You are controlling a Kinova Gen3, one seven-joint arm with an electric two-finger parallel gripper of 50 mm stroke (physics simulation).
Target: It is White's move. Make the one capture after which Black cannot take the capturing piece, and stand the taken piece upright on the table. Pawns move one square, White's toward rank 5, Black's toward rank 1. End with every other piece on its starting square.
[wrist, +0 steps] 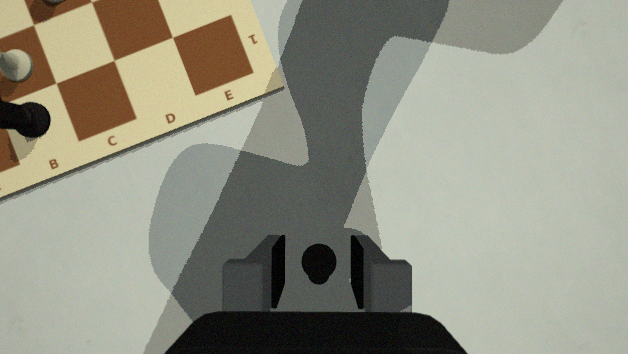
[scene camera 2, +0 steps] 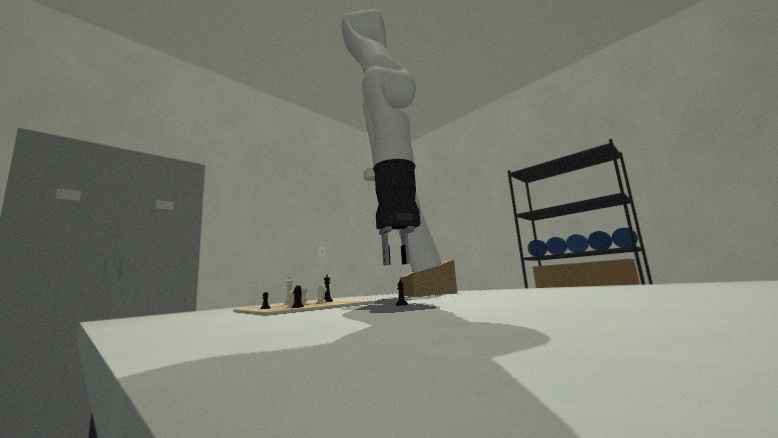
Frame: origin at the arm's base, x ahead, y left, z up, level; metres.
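Seen in the pictures: gripper, fingertip midpoint: [wrist: 317, 259] [scene camera 2: 396, 264]; arm's base, origin of the base link: [scene camera 2: 427, 267].
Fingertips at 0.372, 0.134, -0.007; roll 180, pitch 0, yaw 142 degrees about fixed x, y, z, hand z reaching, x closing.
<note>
Offsets run from my fingertips to a thing's top centre, as dx, dy, dz. "spot": to the spot under its first point. Level surfaces: height alone.
A black piece with a pointed head, perhaps a bishop {+0.009, +0.011, -0.028} [scene camera 2: 401, 293] [wrist: 319, 261], stands upright on the table to the right of the chessboard {+0.033, -0.222, -0.066} [scene camera 2: 255, 311] [wrist: 200, 111]. My gripper [scene camera 2: 395, 263] [wrist: 317, 259] is open and empty above it; in the wrist view the piece shows between the fingers, lower down and apart from them. On the board in the scene view stand a small black piece {+0.107, -0.242, -0.034} [scene camera 2: 265, 300], a black piece {+0.092, -0.164, -0.026} [scene camera 2: 297, 297], a tall white piece {+0.011, -0.294, -0.002} [scene camera 2: 289, 292], a shorter white piece {-0.007, -0.207, -0.026} [scene camera 2: 321, 294] and a tall black piece {-0.053, -0.237, -0.002} [scene camera 2: 327, 288]. The wrist view cuts off a white piece {spot: +0.077, -0.190, -0.059} [wrist: 18, 65] and a black piece {spot: +0.088, -0.158, -0.058} [wrist: 34, 120].
The table {dz -0.072} [scene camera 2: 653, 348] [wrist: 500, 200] carries the arm's shadow. A brown wedge-shaped block [scene camera 2: 430, 280] is at the arm's base. A black shelf rack [scene camera 2: 571, 206] with blue round objects is at the back right, and a grey cabinet [scene camera 2: 130, 228] at the left.
</note>
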